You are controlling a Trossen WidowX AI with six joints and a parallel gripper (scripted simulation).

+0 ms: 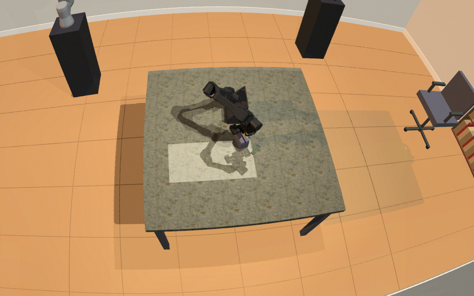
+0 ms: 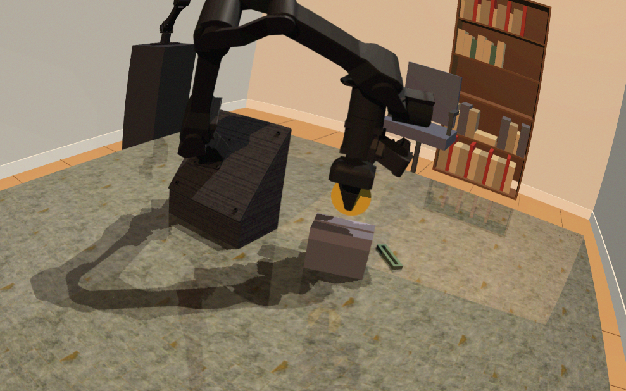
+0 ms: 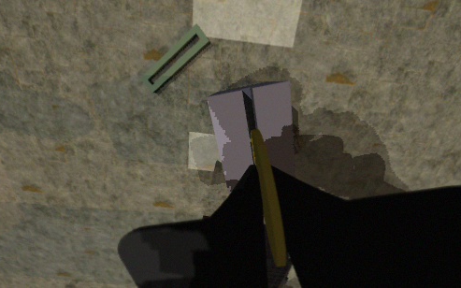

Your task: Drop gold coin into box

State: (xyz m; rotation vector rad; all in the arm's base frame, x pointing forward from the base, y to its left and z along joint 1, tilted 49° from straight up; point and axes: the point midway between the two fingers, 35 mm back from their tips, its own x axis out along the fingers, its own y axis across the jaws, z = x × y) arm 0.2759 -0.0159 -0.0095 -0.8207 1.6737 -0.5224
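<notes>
Now: gripper tip 2 cm below the gold coin.
</notes>
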